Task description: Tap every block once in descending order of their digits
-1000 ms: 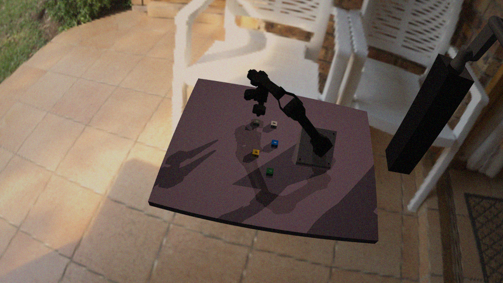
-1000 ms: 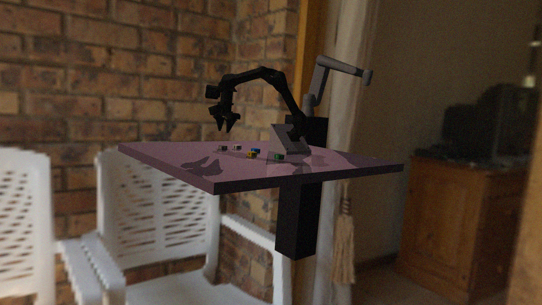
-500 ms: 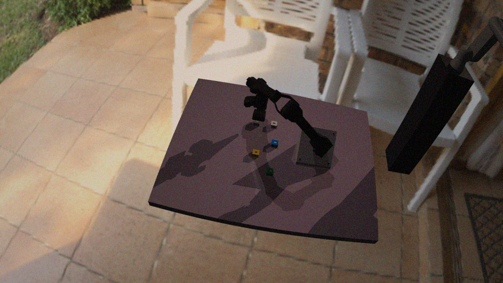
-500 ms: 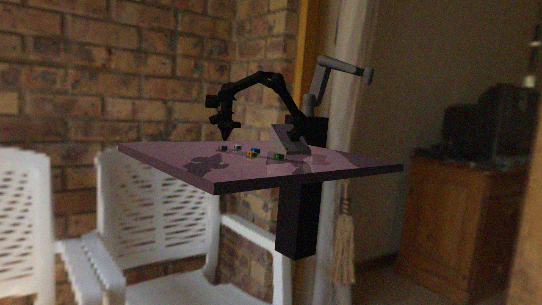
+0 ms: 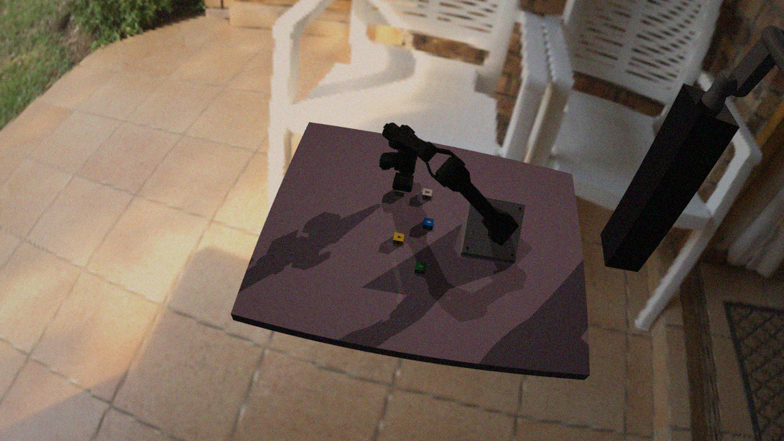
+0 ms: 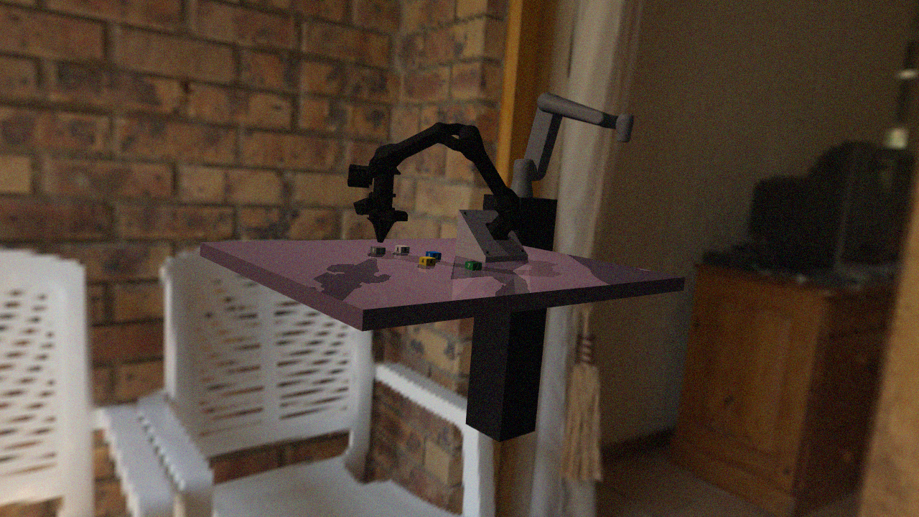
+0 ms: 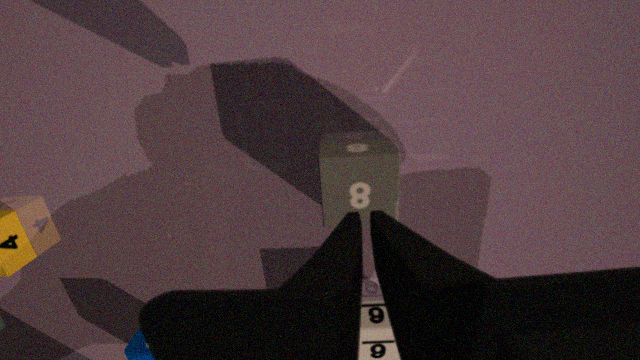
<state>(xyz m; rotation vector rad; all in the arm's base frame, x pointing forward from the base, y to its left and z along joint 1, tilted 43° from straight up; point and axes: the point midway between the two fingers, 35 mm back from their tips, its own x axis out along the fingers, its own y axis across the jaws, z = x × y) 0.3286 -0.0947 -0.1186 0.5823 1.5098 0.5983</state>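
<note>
Right now my gripper tip is 2 cm above the grey block and 1 cm short of it. Round my gripper tip: blue block (12 cm to the left, 10 cm behind, 2 cm below); yellow block (21 cm to the left, 2 cm below, 2 cm behind); white block (9 cm behind, 2 cm below, 1 cm to the right).
</note>
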